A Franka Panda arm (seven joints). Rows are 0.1 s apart.
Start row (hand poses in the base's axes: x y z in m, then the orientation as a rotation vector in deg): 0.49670 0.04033 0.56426 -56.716 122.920 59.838
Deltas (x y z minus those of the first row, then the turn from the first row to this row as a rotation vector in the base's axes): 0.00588 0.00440 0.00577 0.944 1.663 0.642; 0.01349 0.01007 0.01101 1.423 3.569 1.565; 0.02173 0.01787 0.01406 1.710 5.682 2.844; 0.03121 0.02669 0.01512 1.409 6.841 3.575; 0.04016 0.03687 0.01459 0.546 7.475 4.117; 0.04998 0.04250 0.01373 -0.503 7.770 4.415; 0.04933 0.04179 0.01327 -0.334 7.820 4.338
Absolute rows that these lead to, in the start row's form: 0.50258 0.04473 0.57003 -56.487 123.381 62.242; 0.51019 0.05040 0.57527 -56.711 124.273 64.516; 0.51843 0.05820 0.57832 -57.365 125.343 66.943; 0.52791 0.06702 0.57938 -57.977 126.260 67.848; 0.53686 0.07720 0.57885 -58.822 127.248 67.725; 0.54668 0.08283 0.57799 -59.585 128.185 67.042; 0.54603 0.08212 0.57753 -59.393 128.121 67.210
